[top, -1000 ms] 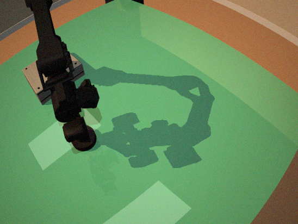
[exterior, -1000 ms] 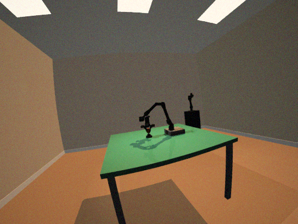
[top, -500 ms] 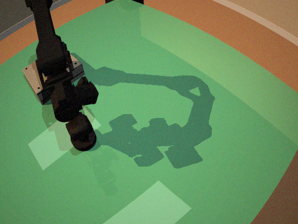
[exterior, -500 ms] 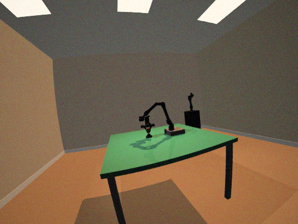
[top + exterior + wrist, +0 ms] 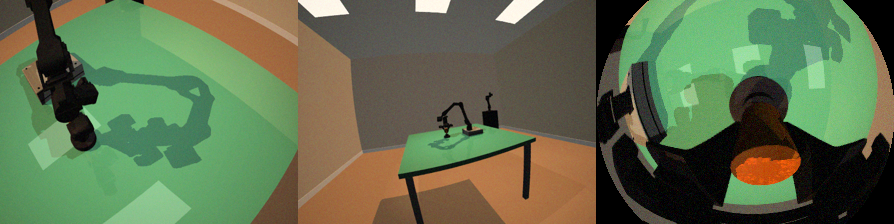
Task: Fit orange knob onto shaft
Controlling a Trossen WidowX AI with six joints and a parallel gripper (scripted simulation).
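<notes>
Right now my gripper tip is 3 cm below the orange knob. From my gripper tip the other things lie so: pedestal 4 cm below.
</notes>
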